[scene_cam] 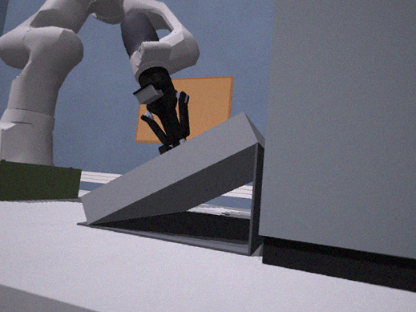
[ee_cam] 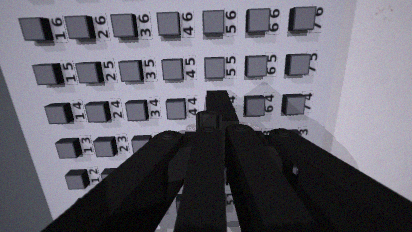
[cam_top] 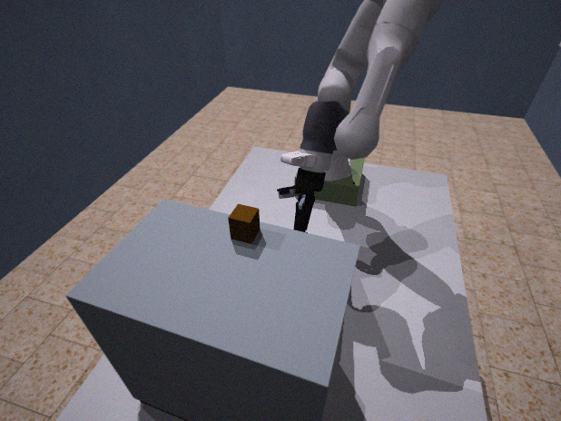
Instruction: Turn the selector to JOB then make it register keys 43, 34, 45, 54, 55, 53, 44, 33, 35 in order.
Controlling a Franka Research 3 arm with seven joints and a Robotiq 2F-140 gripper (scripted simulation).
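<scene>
Right now the key 54 is 40 mm below my hand and 20 mm ahead of it. Round my hand: key 55 (40 mm below, 30 mm to the right, 20 mm ahead); key 64 (60 mm below, 10 mm behind); key 44 (50 mm ahead, 30 mm below).
</scene>
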